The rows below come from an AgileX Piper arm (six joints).
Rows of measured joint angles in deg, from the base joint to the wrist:
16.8, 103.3, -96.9, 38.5, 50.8, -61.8
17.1, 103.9, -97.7, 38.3, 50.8, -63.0
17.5, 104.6, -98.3, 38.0, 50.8, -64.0
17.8, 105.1, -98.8, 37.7, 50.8, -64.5
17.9, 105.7, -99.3, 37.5, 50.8, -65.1
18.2, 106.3, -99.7, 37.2, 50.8, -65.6
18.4, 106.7, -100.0, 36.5, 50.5, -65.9
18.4, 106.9, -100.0, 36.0, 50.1, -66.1
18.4, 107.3, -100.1, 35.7, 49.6, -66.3
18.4, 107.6, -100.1, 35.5, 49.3, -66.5
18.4, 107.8, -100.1, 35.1, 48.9, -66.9
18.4, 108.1, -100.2, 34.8, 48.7, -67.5
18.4, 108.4, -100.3, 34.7, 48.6, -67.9
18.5, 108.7, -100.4, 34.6, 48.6, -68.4
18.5, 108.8, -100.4, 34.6, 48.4, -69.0
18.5, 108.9, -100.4, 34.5, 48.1, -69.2
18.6, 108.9, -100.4, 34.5, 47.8, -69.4
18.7, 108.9, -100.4, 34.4, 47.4, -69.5
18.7, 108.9, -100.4, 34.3, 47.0, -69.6
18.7, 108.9, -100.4, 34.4, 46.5, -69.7
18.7, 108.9, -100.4, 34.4, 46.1, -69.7
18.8, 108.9, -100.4, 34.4, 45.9, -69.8
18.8, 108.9, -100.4, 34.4, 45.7, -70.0
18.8, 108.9, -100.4, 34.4, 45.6, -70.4
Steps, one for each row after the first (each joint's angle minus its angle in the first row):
0.3, 0.6, -0.8, -0.2, 0.0, -1.2
0.7, 1.3, -1.4, -0.5, 0.0, -2.2
1.0, 1.8, -1.9, -0.8, 0.0, -2.7
1.1, 2.4, -2.4, -1.0, 0.0, -3.3
1.4, 3.0, -2.8, -1.3, 0.0, -3.8
1.6, 3.4, -3.1, -2.0, -0.3, -4.1
1.6, 3.6, -3.1, -2.5, -0.7, -4.3
1.6, 4.0, -3.2, -2.8, -1.2, -4.5
1.6, 4.3, -3.2, -3.0, -1.5, -4.7
1.6, 4.5, -3.2, -3.4, -1.9, -5.1
1.6, 4.8, -3.3, -3.7, -2.1, -5.7
1.6, 5.1, -3.4, -3.8, -2.2, -6.1
1.7, 5.4, -3.5, -3.9, -2.2, -6.6
1.7, 5.5, -3.5, -3.9, -2.4, -7.2
1.7, 5.6, -3.5, -4.0, -2.7, -7.4
1.8, 5.6, -3.5, -4.0, -3.0, -7.6
1.9, 5.6, -3.5, -4.1, -3.4, -7.7
1.9, 5.6, -3.5, -4.2, -3.8, -7.8
1.9, 5.6, -3.5, -4.1, -4.3, -7.9
1.9, 5.6, -3.5, -4.1, -4.7, -7.9
2.0, 5.6, -3.5, -4.1, -4.9, -8.0
2.0, 5.6, -3.5, -4.1, -5.1, -8.2
2.0, 5.6, -3.5, -4.1, -5.2, -8.6

